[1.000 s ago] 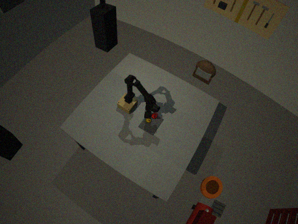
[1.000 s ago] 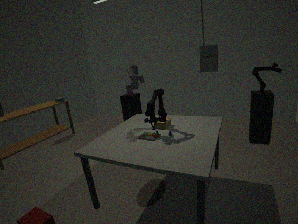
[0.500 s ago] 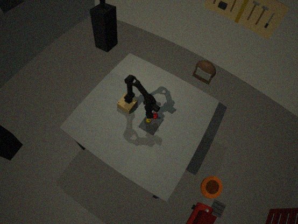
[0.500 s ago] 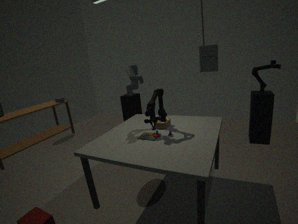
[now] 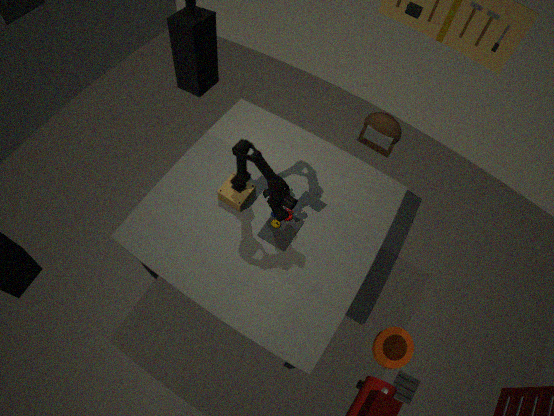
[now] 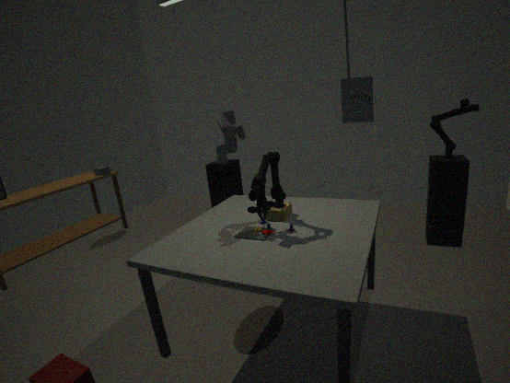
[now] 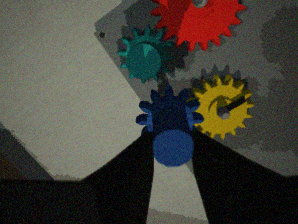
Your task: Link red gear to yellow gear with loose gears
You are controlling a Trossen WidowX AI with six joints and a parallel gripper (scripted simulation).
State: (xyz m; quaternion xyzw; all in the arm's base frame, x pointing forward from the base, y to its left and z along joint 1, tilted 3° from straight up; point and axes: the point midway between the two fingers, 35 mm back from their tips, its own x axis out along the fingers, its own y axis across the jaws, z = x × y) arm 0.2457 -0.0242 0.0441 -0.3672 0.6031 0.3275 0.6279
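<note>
Now: the teal gear 1 cm ahead of my gripper tip, 4 cm to the left of it and 5 cm below it. Round my gripper tip: blue gear: 1 cm below; then red gear: 6 cm ahead, 5 cm to the left, 6 cm below; then yellow gear: 3 cm ahead, 3 cm to the right, 6 cm below.
</note>
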